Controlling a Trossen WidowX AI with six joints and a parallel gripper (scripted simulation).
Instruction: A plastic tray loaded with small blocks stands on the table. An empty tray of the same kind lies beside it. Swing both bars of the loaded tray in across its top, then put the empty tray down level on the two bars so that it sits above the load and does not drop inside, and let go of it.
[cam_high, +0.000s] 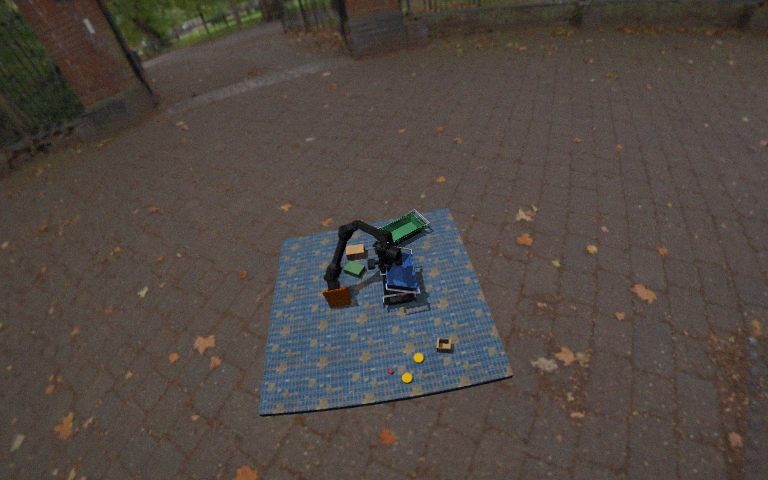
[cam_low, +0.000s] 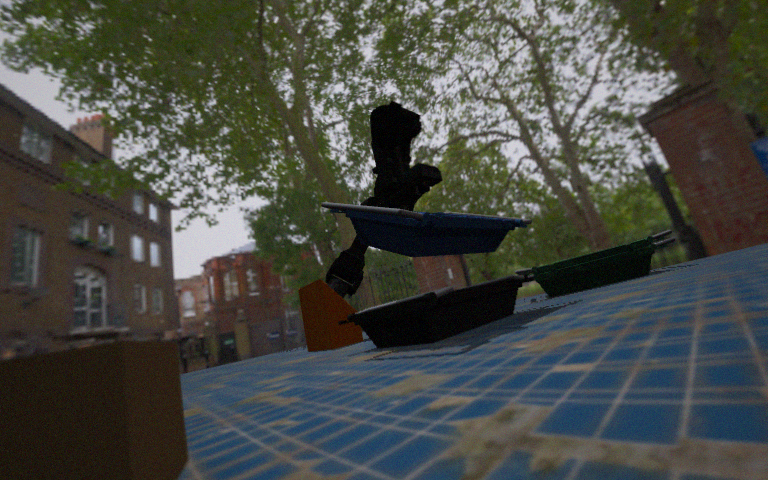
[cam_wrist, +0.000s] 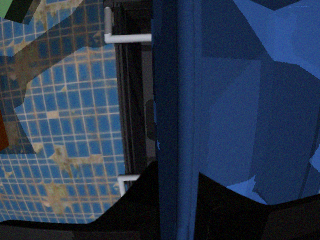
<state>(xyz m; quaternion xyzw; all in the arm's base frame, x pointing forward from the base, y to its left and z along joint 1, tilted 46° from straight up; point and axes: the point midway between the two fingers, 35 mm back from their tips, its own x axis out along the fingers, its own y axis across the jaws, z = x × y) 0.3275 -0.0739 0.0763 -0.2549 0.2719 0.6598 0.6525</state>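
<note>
Now: gripper tip 70 mm short of the blue tray. Round my gripper tip: tan block (340 mm to the left, 200 mm behind, 150 mm below); small brown box (430 mm to the right, 230 mm ahead, 170 mm below); green block (220 mm behind, 200 mm to the left, 160 mm below).
</note>
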